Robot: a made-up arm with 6 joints.
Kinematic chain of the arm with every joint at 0, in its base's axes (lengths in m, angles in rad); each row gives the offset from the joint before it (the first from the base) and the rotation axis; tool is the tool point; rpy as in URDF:
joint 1: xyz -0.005 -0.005 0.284 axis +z
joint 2: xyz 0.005 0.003 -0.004 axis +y
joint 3: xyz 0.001 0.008 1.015 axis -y
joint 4: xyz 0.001 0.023 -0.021 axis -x
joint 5: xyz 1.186 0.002 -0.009 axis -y
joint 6: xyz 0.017 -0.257 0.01 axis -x
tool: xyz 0.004 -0.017 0 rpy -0.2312 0.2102 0.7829
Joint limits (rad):
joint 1: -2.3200..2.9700
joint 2: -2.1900..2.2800
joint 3: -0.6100..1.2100
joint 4: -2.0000..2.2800
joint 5: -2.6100..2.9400
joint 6: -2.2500..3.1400
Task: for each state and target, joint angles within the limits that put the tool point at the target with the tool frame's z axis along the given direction. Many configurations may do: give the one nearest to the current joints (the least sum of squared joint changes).
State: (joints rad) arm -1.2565 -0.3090 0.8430 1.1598 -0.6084 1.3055
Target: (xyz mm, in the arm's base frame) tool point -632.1 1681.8 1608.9 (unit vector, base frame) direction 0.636 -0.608 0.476
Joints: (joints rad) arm -1.2725 -1.0517 1.1997 1.0135 -0.6892 1.4176
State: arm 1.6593 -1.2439 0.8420 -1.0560 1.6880 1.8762
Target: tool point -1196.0 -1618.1 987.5 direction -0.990 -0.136 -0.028
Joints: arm 0.8512 -1.5031 1.2077 -0.6905 1.3710 2.0239
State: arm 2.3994 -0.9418 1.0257 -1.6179 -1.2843 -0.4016
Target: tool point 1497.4 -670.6 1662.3 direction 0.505 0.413 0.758
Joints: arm 2.7760 -1.2030 1.2048 -1.6643 -0.9166 -0.6065
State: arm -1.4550 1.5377 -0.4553 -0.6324 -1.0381 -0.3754
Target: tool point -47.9 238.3 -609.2 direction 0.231 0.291 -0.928
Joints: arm -2.0514 1.9854 -0.5729 -0.7426 -1.1594 0.1448
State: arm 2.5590 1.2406 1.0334 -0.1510 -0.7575 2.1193
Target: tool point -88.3 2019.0 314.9 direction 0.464 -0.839 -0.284
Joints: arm 1.7086 1.0647 0.6422 0.3359 -0.7642 2.9499
